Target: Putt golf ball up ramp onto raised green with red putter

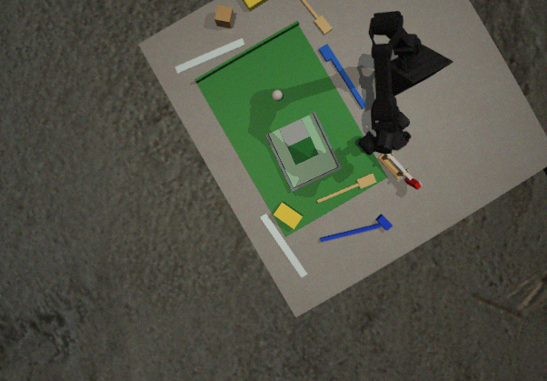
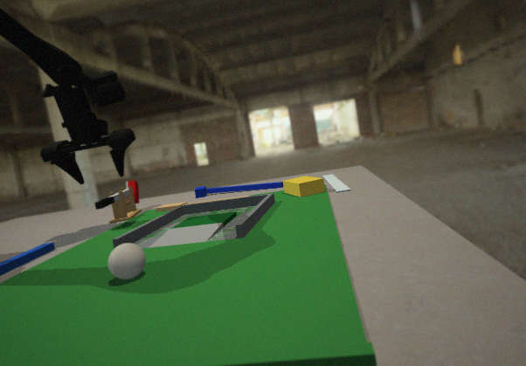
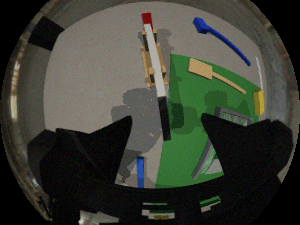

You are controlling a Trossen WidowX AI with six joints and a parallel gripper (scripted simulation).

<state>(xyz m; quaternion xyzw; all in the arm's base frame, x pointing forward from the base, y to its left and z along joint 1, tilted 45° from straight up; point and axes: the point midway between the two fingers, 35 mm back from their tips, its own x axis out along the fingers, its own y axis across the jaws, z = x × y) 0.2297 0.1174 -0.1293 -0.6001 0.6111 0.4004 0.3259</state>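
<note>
Right now the red putter is 3 cm behind my gripper tip, 10 cm to the left of it and 5 cm below it. From my gripper tip the other things lie so: green mat: 25 cm ahead, 22 cm to the right, 11 cm below; then blue putter: 24 cm ahead, 27 cm to the left, 10 cm below; then grey-walled frame: 26 cm ahead, 10 cm to the right, 10 cm below.
</note>
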